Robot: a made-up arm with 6 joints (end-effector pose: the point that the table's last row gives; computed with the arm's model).
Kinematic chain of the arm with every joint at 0, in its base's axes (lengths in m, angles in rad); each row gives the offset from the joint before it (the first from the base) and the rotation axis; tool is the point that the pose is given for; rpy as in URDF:
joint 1: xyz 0.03 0 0.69 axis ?
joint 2: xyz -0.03 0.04 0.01 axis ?
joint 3: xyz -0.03 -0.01 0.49 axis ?
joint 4: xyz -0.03 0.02 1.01 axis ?
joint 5: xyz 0 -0.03 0.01 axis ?
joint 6: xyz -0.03 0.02 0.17 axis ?
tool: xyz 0.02 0 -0.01 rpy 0 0 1.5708
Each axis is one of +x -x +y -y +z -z.
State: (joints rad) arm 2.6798 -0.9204 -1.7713 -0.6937 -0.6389 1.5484
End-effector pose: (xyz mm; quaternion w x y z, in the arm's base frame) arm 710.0 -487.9 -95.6 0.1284 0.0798 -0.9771 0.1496
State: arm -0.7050 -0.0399 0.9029 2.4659 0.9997 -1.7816
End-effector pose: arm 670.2 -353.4 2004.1 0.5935 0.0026 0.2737 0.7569
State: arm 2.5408 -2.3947 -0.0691 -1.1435 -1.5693 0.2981
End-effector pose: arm 659.4 -666.4 -528.9 0.6078 0.4711 -0.6392 -0.0031
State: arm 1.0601 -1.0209 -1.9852 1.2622 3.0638 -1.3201
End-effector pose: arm -324.9 -476.5 77.2 0.9974 -0.0669 -0.0033 0.0268
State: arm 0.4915 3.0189 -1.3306 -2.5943 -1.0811 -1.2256
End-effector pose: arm 942.3 662.8 7.0 0.3080 -0.9495 0.0114 -0.0580
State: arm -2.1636 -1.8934 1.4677 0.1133 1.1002 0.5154
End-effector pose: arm 556.0 663.9 1565.3 0.9430 0.3015 -0.1406 0.0044
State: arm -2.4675 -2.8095 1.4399 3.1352 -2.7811 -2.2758
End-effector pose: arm 859.7 566.7 384.6 0.7611 0.4105 -0.5022 -0.0102
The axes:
joint 1: +z
joint 2: +y
joint 3: +y
joint 4: +z
joint 5: +y
joint 6: +z

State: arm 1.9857 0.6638 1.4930 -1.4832 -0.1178 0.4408
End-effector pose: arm -546.7 1109.9 481.7 0.0979 -0.6048 0.6360 0.4691
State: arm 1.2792 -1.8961 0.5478 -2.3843 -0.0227 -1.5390
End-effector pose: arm -532.2 -1544.4 749.2 0.6733 0.6008 0.1440 -0.4062
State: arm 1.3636 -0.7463 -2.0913 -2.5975 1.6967 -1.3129
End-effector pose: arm -67.7 -506.9 6.8 0.2920 -0.7051 -0.2646 -0.5896
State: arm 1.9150 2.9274 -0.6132 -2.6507 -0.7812 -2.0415
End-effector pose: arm -393.7 765.0 -580.4 0.1462 -0.5145 -0.8391 0.0989
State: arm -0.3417 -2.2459 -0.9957 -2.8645 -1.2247 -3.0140
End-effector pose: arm -327.8 241.7 -664.7 0.4645 -0.7710 -0.3457 0.2652
